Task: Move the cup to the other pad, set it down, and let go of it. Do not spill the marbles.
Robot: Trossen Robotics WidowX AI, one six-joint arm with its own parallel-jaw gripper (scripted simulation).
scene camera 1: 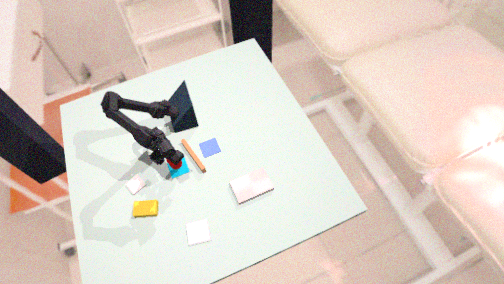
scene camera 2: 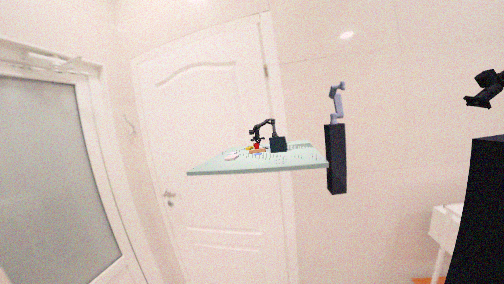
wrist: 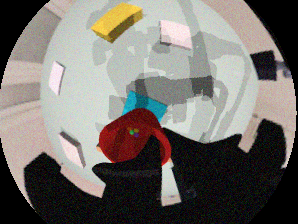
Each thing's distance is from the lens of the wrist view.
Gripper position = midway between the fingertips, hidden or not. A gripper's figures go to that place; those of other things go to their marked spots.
gripper (wrist: 159, 130): 10 cm
red cup (wrist: 115, 141): 10 cm
pinkish tile (wrist: 173, 34): 21 cm
The marked spots on the red cup and the pinkish tile are 24 cm apart.
